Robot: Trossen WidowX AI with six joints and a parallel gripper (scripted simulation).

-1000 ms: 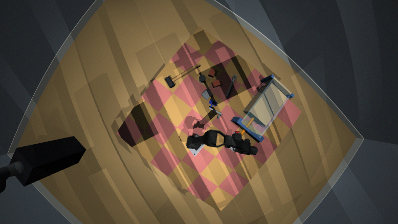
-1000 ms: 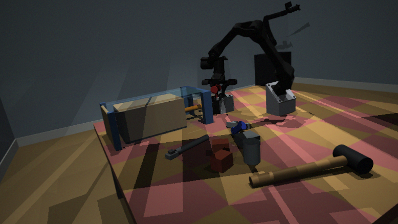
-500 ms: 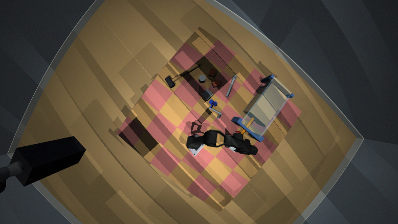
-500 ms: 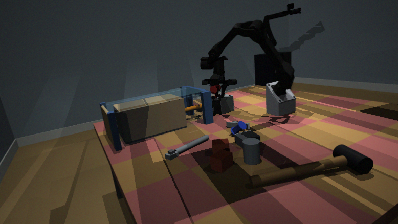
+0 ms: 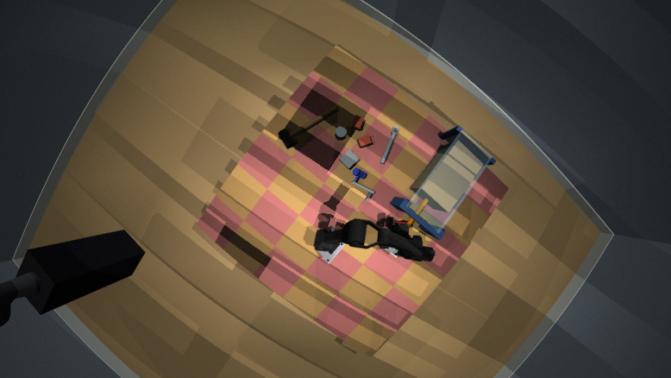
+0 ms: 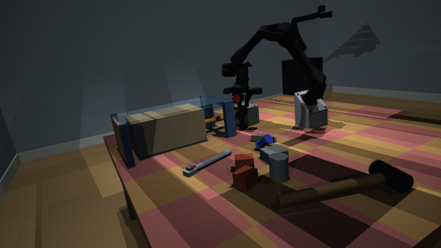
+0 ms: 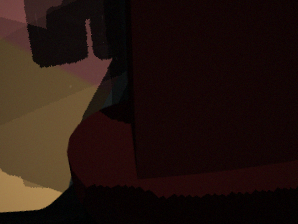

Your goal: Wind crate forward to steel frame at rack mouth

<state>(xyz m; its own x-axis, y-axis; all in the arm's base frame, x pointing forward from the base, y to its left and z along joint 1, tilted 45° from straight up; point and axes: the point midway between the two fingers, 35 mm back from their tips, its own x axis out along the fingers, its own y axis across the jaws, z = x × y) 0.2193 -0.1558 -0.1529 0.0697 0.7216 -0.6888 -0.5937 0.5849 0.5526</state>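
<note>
My gripper tip is 10 mm short of the grey crank arm, 10 mm to the right of it and 20 mm below it. Round my gripper tip: grey winch: 50 mm behind, 40 mm to the right, 60 mm below; blue-knobbed winch handle: 90 mm ahead, 280 mm to the left, 70 mm below; red knob: 40 mm ahead, 30 mm to the left, 50 mm above.
</note>
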